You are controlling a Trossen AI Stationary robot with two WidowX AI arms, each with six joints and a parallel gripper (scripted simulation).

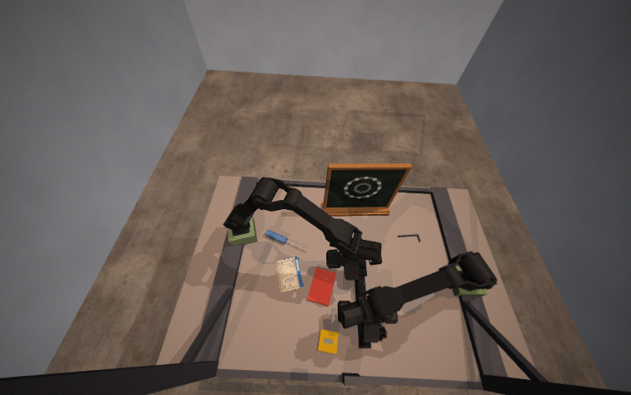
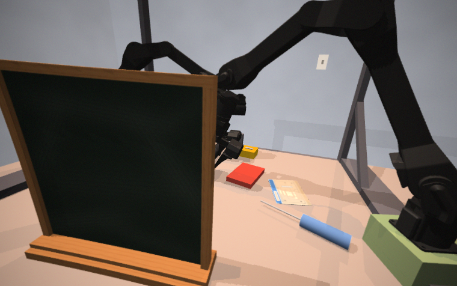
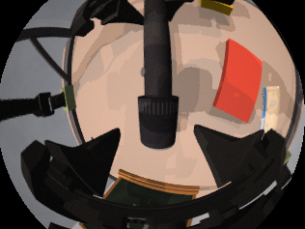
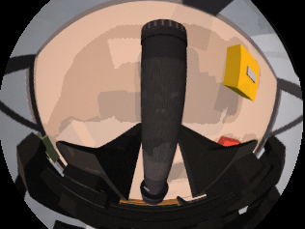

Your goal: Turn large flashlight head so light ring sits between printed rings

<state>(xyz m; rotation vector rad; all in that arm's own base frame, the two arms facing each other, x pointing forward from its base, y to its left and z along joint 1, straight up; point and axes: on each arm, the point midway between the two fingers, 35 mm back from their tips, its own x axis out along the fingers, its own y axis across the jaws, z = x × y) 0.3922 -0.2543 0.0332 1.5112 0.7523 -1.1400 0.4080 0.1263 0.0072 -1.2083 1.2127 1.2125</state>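
My right hand is 100 mm past the yellow block, 100 mm to the right of it and 30 mm above it. From my right hand the other things lie so: red block (70 mm ahead, 160 mm to the left, 40 mm below); then printed card (90 mm ahead, 290 mm to the left, 50 mm below); then blue screwdriver (210 mm ahead, 330 mm to the left, 30 mm below).
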